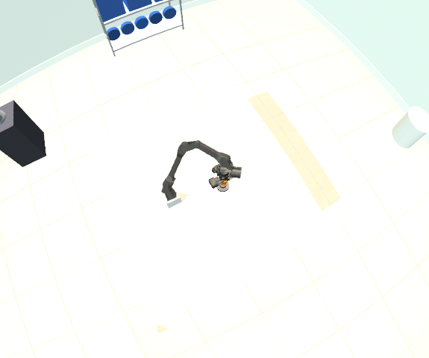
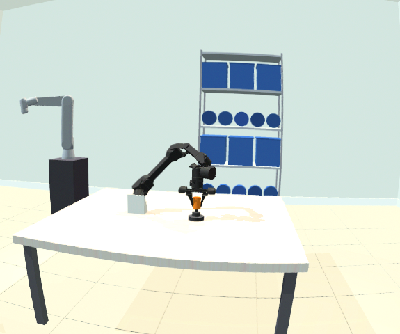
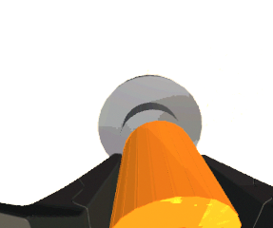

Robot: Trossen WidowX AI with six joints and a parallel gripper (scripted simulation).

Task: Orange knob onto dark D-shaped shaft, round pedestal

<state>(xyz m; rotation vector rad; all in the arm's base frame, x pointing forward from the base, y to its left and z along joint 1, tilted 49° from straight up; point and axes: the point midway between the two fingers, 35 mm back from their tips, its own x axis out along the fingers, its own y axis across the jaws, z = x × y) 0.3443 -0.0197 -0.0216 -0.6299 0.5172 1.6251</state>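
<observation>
Now: the orange knob 20 mm above my gripper tip. Also, from my gripper tip: pedestal (40 mm below).
</observation>
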